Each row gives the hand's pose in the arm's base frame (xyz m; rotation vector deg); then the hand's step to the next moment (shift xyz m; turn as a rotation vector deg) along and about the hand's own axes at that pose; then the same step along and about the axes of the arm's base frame.
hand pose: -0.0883 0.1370 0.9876 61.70 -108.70 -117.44
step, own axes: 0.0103 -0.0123 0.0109 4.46 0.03 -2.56
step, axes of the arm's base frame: -0.0096 0.0055 -0.0160 -1.78 -4.55 -1.60
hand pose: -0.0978 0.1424 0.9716 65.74 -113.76 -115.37
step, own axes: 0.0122 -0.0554 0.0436 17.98 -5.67 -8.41
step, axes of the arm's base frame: -0.0091 0.0376 -0.0602 -5.75 -15.91 -11.83
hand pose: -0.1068 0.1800 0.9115 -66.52 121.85 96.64
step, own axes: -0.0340 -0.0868 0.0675 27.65 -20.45 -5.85
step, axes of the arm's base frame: 0.0601 0.0715 -0.0673 -3.19 -18.71 -29.27
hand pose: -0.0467 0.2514 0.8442 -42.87 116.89 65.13
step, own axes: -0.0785 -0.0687 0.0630 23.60 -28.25 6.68
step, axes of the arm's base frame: 0.1163 0.0362 0.0030 8.57 -10.63 -34.83
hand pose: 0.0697 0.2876 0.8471 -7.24 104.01 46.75
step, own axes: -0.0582 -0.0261 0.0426 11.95 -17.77 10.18
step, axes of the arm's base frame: 0.0692 -0.0119 0.0308 11.31 -4.05 -20.44
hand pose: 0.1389 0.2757 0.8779 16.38 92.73 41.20
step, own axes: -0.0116 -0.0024 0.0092 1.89 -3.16 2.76
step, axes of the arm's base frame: 0.0115 -0.0058 0.0076 2.96 -0.58 -3.47
